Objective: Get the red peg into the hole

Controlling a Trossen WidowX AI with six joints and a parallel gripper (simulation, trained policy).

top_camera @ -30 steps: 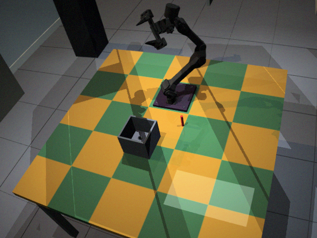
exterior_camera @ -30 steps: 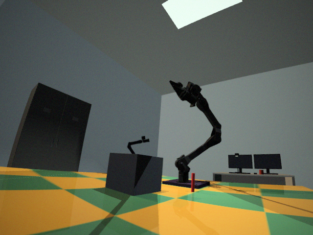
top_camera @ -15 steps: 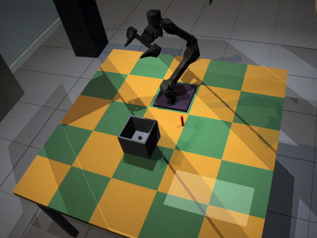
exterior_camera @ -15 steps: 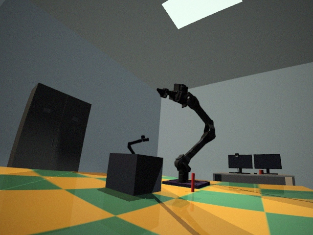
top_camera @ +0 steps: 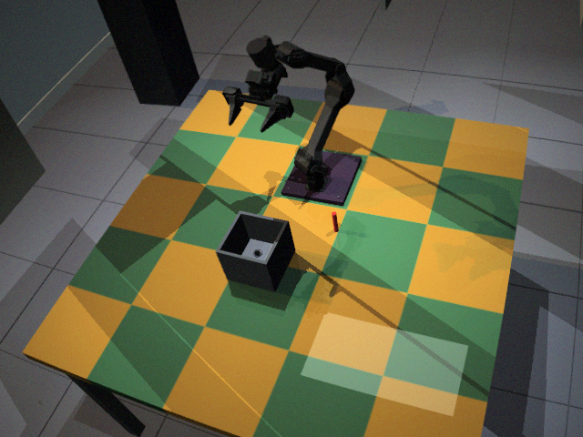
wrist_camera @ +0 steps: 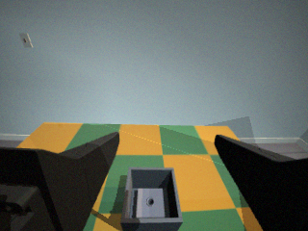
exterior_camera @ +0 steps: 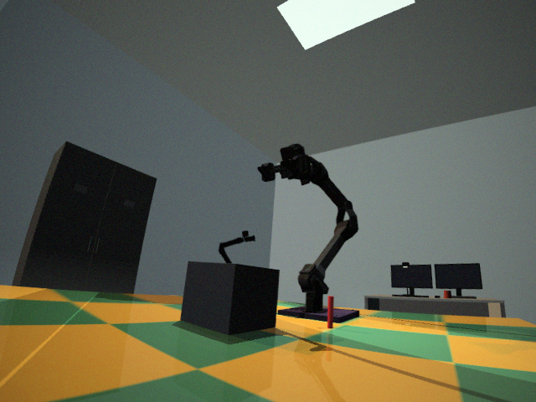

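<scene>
The red peg is 410 mm below my gripper tip, 180 mm to the left of it and 70 mm behind it. Round my gripper tip: grey plate: 410 mm below, 100 mm ahead, 10 mm to the right.
</scene>
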